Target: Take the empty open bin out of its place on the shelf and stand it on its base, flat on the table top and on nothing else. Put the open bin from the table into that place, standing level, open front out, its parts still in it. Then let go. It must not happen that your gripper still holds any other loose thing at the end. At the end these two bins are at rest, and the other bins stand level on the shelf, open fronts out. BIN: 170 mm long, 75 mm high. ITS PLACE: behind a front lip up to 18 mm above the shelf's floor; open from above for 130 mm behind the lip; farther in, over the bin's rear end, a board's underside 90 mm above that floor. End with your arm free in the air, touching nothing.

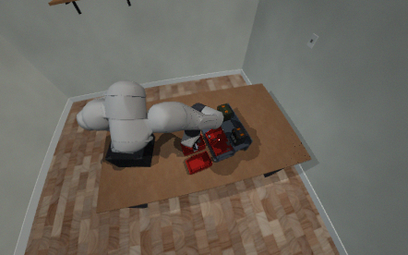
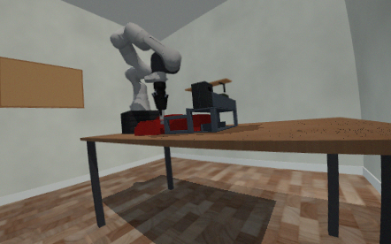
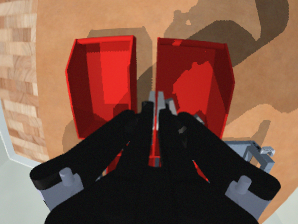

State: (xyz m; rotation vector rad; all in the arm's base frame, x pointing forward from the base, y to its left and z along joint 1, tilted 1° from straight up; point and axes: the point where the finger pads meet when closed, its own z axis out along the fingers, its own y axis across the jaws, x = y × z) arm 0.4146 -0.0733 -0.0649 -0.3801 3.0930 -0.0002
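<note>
The grey shelf lip lies 100 mm ahead of my hand, 90 mm to the left of it and 100 mm below it. From my hand the other things lie so: black box (310 mm ahead, 30 mm to the left, 60 mm above).
</note>
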